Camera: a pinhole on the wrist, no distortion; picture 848 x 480 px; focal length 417.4 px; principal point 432.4 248.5 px. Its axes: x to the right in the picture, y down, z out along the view. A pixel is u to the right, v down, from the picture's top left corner.
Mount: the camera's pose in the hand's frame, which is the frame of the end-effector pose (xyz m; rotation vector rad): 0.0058 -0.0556 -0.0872 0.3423 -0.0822 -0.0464
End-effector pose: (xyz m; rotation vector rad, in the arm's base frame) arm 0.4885 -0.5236 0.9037 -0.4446 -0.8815 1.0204
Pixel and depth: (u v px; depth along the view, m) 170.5 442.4 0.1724
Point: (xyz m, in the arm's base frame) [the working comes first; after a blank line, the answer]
In the camera's frame: -0.1082 0.0801 0.1724

0.4033 -0.6454 0.9321
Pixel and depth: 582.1 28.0 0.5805
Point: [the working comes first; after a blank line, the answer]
In the camera's frame: 0.2082 -0.3067 0.5805

0.5266 -0.6789 1.5644
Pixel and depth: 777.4 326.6 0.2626
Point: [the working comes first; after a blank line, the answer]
In the camera's frame: 0.2171 0.0491 0.2626

0.4409 -0.4140 1.1768
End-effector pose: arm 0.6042 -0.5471 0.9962 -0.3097 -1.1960 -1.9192
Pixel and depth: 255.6 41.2 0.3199
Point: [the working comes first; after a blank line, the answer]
In the camera's frame: -0.1355 -0.1589 0.3199

0.4451 -0.2779 0.7884
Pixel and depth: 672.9 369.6 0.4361
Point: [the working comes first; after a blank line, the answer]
In the camera's frame: 0.2513 0.1265 0.4361

0.3136 -0.3244 1.2628
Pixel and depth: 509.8 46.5 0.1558
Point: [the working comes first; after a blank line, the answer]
In the camera's frame: 0.0289 -0.0754 0.1558

0.4494 -0.4911 0.9127
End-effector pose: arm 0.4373 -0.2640 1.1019 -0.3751 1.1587 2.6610
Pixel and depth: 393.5 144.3 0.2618
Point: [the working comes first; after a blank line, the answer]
In the camera's frame: -0.0244 -0.0654 0.2618

0.5186 -0.0332 1.0654
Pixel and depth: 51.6 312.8 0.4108
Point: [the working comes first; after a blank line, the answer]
In the camera's frame: -0.3748 0.0633 0.4108

0.8065 -0.0116 1.3450
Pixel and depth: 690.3 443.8 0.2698
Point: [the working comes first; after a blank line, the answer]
In the camera's frame: 0.1667 0.1262 0.2698

0.2724 -0.0622 1.1741
